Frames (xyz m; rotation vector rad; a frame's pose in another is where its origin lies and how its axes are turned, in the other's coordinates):
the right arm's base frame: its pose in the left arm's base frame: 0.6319 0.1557 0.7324 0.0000 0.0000 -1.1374
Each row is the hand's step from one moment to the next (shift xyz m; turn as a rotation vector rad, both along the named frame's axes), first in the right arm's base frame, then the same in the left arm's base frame.
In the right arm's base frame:
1: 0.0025 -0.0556 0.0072 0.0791 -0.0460 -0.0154
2: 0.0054 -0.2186 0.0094 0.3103 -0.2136 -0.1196
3: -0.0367 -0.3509 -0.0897 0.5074 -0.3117 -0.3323
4: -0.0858 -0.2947 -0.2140 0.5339 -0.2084 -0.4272
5: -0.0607 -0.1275 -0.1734 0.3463 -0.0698 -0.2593
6: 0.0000 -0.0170 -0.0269 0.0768 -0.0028 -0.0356
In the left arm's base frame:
1: -0.0494 -0.0256 0.0072 -0.0085 -0.0911 -0.0154
2: -0.1961 -0.0967 0.0094 -0.0635 -0.3713 -0.1196
3: -0.3339 -0.1141 -0.0897 -0.0698 -0.5914 -0.3323
4: -0.3035 -0.0459 -0.2140 0.0351 -0.5721 -0.4272
5: -0.1412 0.0015 -0.1734 0.0821 -0.3436 -0.2593
6: -0.0154 -0.0071 -0.0269 0.0297 -0.0709 -0.0356

